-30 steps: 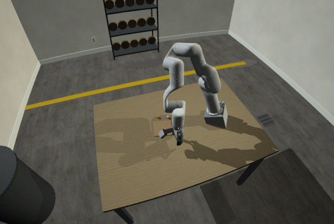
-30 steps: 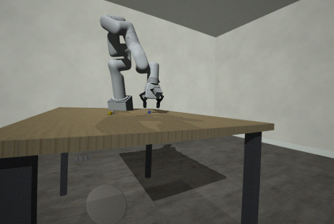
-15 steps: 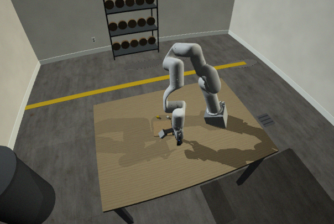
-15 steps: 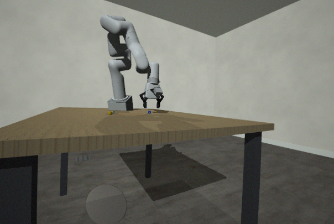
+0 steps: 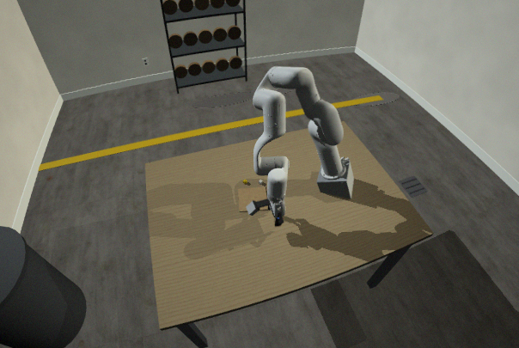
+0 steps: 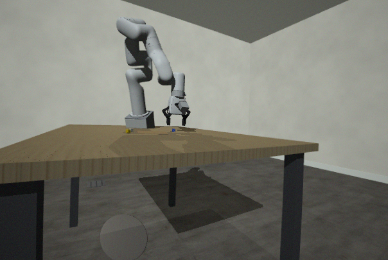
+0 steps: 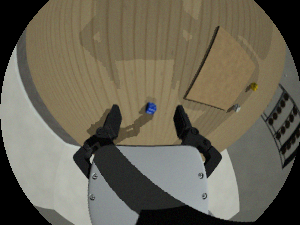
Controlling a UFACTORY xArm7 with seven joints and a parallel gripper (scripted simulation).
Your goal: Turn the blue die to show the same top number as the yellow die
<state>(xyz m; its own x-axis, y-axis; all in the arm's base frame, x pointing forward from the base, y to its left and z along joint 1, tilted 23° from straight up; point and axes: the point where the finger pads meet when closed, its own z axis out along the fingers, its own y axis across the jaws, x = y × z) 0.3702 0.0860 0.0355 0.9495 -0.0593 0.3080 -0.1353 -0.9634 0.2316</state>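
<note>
Right now my hand is 2 cm past the blue die and 4 cm above it. Also, from my hand: yellow die: 3 cm ahead, 27 cm to the right, 4 cm below; then white die: 5 cm behind, 24 cm to the right, 4 cm below; then tan mat: 4 cm ahead, 16 cm to the right, 4 cm below.
</note>
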